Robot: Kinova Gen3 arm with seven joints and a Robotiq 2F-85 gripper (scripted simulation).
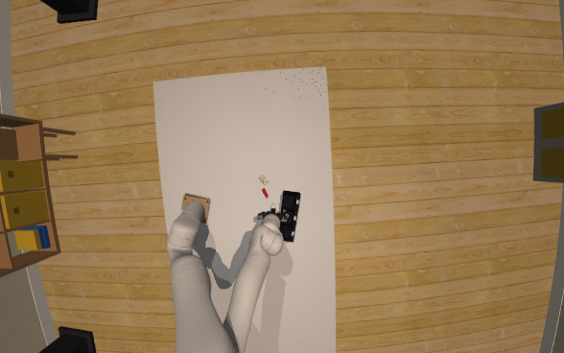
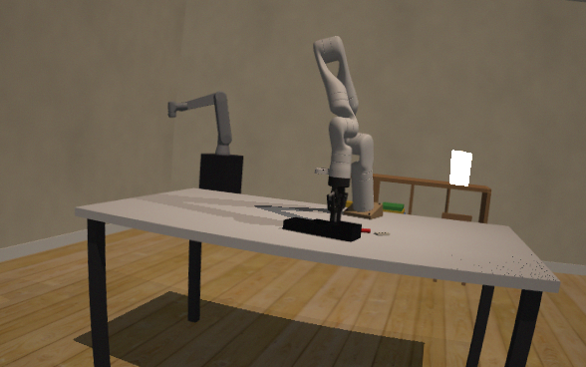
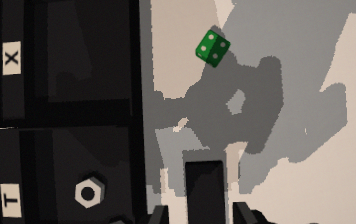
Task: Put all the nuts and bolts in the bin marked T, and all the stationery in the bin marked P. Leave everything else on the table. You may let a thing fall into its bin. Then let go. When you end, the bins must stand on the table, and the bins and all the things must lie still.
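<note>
Now: the black eraser 4 cm below my hand and 1 cm to the left of it. Also, from my hand: black double bin: 8 cm ahead, 3 cm below, 2 cm to the right; red battery: 9 cm to the left, 5 cm behind, 4 cm below; green die: 10 cm to the right, 4 cm below, 2 cm behind.
</note>
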